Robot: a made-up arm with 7 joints.
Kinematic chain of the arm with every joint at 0, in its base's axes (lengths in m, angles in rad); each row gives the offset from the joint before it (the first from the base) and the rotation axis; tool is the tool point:
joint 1: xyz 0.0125 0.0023 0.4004 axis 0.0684 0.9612 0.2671
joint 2: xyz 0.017 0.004 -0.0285 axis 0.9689 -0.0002 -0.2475
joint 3: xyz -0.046 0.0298 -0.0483 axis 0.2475 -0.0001 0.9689
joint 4: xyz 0.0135 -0.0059 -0.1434 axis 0.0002 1 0
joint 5: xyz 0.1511 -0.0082 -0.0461 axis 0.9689 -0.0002 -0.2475
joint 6: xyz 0.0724 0.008 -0.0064 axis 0.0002 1 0
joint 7: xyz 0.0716 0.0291 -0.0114 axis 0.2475 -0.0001 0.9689
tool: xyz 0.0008 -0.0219 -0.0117
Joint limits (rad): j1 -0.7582..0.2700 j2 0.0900..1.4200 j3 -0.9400..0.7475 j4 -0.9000..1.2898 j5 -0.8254..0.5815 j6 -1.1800..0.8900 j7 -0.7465..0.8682
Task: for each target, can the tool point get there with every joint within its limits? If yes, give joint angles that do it. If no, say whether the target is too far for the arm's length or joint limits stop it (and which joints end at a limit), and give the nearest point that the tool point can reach.
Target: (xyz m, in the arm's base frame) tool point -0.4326 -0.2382 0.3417
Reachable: no: joint limits stop it (at a limit: joint 1, joint 3, joint 4, joint 5, joint 6) | nearest point -0.0061 -0.0810 0.2671 | short by 0.461 m
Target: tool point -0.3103 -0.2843 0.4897
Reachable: no: joint limits stop it (at a limit: joint 1, joint 2, joint 3, joint 4, joint 5) | nearest point 0.0136 -0.1276 0.4556 | short by 0.361 m
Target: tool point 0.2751 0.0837 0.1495
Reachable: yes | joints -0.0128 1.0151 -0.3139 -0.2863 -0.5747 0.5096 0.1788
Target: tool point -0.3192 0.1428 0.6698
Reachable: no: joint limits stop it (at a limit: joint 1, joint 3, joint 4, joint 5, joint 6, joint 7) | nearest point 0.0029 0.0405 0.6028 | short by 0.345 m
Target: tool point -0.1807 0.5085 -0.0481
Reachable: no: too far | nearest point -0.1344 0.3921 0.0491 | short by 0.159 m
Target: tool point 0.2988 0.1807 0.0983
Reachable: yes | joints -0.0283 0.7240 -0.1022 0.2843 0.3611 -0.0385 0.5658
